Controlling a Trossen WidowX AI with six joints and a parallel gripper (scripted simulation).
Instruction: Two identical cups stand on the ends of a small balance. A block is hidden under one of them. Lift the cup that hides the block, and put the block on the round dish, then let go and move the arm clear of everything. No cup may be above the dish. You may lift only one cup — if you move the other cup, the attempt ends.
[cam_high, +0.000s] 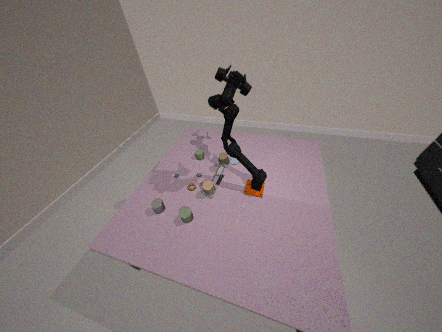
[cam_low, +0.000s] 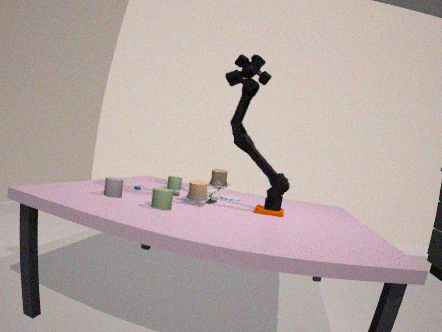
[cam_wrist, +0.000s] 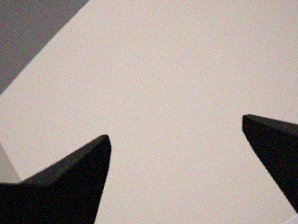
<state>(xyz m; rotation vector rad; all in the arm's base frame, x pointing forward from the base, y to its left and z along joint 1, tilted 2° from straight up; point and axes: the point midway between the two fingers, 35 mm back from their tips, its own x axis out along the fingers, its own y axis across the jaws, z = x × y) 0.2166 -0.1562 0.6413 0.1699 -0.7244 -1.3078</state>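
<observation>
My gripper tip is now 6 cm short of the cup, 36 cm to the right of it and 62 cm above it. From my gripper tip the other things lie so: balance (7 cm ahead, 20 cm to the left, 64 cm below); round pale blue dish (5 cm ahead, 3 cm to the right, 68 cm below); grey block (6 cm ahead, 34 cm to the left, 64 cm below).
</observation>
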